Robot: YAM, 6 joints.
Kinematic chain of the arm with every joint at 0, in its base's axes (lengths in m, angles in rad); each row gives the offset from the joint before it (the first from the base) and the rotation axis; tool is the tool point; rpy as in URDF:
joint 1: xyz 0 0 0.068 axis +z
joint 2: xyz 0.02 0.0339 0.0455 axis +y
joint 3: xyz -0.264 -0.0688 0 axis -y
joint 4: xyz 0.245 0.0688 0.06 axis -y
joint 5: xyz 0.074 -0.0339 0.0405 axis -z
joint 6: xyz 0.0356 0 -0.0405 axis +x
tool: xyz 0 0 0 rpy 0 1.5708 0
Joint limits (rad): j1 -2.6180..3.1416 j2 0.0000..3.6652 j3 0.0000..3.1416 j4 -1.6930..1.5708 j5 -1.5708..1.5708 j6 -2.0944..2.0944
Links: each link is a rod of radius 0.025 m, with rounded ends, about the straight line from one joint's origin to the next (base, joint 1, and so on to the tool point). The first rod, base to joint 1, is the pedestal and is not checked.
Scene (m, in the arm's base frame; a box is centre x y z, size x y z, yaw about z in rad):
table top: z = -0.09
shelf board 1: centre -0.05 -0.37 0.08 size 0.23 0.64 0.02 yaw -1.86
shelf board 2: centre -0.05 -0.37 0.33 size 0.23 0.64 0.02 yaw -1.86
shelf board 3: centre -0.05 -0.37 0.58 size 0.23 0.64 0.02 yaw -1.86
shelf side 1: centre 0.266 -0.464 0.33 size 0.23 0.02 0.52 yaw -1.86
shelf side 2: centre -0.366 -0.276 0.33 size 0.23 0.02 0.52 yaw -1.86
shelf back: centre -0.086 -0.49 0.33 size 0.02 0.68 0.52 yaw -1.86
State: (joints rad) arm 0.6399 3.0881 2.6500 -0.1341 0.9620 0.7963
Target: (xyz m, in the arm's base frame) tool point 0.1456 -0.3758 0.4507
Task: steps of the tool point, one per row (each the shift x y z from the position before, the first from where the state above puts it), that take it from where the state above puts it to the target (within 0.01 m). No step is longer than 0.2 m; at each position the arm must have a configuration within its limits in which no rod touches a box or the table.
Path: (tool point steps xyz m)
1: 0.0571 -0.1336 0.0957
2: 0.0033 -0.1442 0.0909
3: -0.0494 -0.1325 0.0816
4: -0.0920 -0.1010 0.0686
5: -0.1170 -0.0565 0.0525
6: -0.1214 -0.0078 0.0345
7: -0.0109 -0.0708 0.0034
8: -0.0311 -0.0704 -0.0034

